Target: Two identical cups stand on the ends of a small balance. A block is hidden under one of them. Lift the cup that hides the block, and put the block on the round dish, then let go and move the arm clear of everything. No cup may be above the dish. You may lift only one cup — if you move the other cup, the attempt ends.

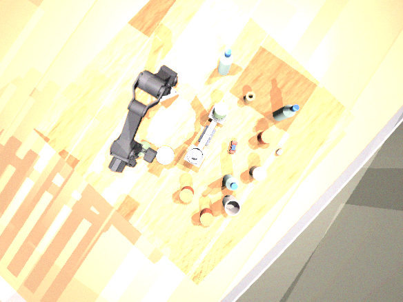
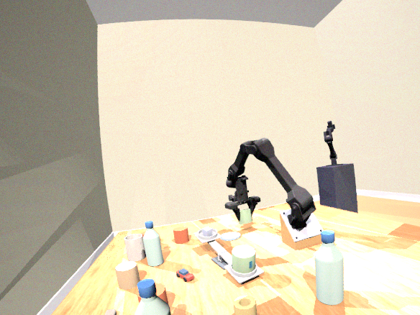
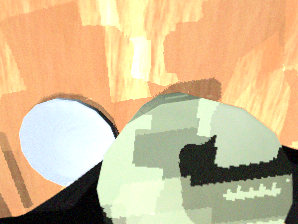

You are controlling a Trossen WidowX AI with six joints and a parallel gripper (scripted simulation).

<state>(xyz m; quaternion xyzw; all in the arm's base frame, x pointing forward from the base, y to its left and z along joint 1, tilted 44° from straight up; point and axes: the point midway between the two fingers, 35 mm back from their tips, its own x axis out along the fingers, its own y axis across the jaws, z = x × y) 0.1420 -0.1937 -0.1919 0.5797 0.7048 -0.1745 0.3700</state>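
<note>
My gripper tip is now 21 cm short of the grey block, 18 cm to the right of it and 2 cm below it. Also, from my gripper tip: round dish: 9 cm ahead, 6 cm below, 5 cm to the left; then tan cylinder: 50 cm ahead, 34 cm to the left, 2 cm below; then red toy car: 36 cm to the left, 31 cm ahead, 5 cm below.
</note>
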